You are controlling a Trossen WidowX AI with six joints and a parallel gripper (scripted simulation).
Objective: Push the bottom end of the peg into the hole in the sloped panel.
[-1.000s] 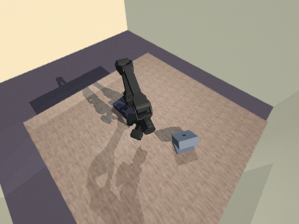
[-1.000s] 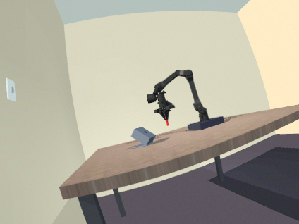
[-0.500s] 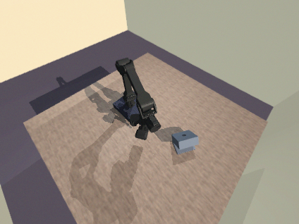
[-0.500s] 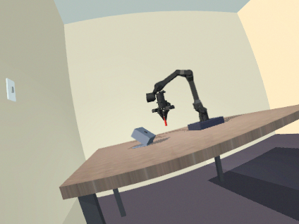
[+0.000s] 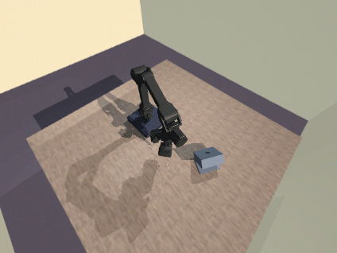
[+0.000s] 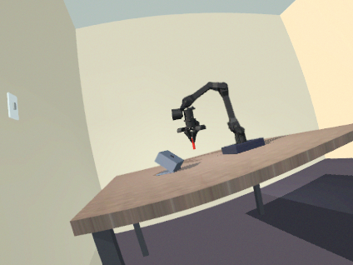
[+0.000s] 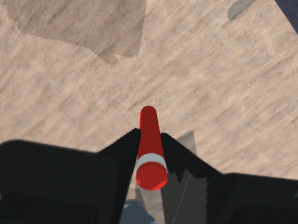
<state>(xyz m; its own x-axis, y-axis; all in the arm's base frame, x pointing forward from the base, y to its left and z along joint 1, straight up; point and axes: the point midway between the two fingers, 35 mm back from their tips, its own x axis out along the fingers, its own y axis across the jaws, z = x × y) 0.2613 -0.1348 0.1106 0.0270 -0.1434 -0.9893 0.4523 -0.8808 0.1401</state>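
My gripper tip is 22 cm short of the sloped panel, 11 cm to the right of it and 6 cm above it. Round my gripper tip: peg (2 cm above); then wedge support (23 cm ahead, 10 cm to the left, 12 cm below).
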